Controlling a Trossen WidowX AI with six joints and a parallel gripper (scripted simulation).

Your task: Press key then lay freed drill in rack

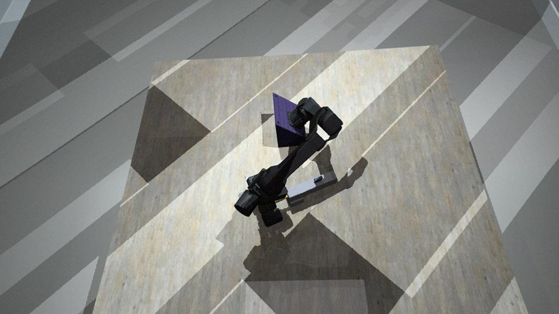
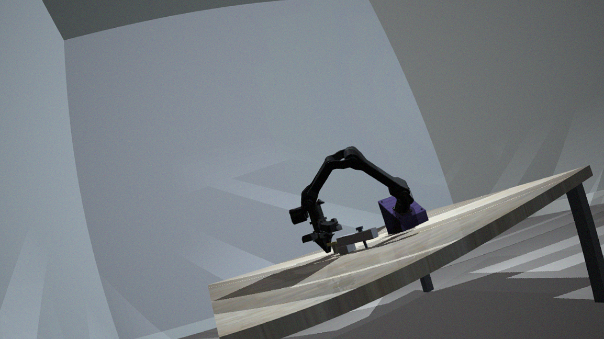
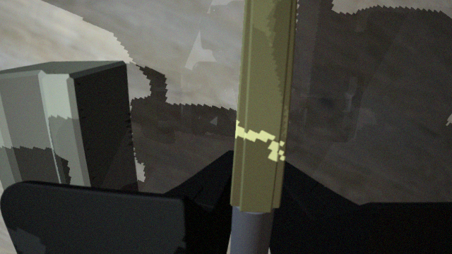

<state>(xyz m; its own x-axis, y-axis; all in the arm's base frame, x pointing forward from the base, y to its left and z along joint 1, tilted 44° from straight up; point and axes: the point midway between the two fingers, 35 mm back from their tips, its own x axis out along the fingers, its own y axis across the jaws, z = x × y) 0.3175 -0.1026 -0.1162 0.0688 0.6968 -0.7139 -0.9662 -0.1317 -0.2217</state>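
Right now my gripper tip is 4 cm to the right of the drill, 3 cm below it and 1 cm past it. Also, from my gripper tip: rack 7 cm behind, 2 cm to the right; then dark key 19 cm to the left, 5 cm behind, 4 cm above; then grey housing block 16 cm to the left, 4 cm behind, 2 cm above.
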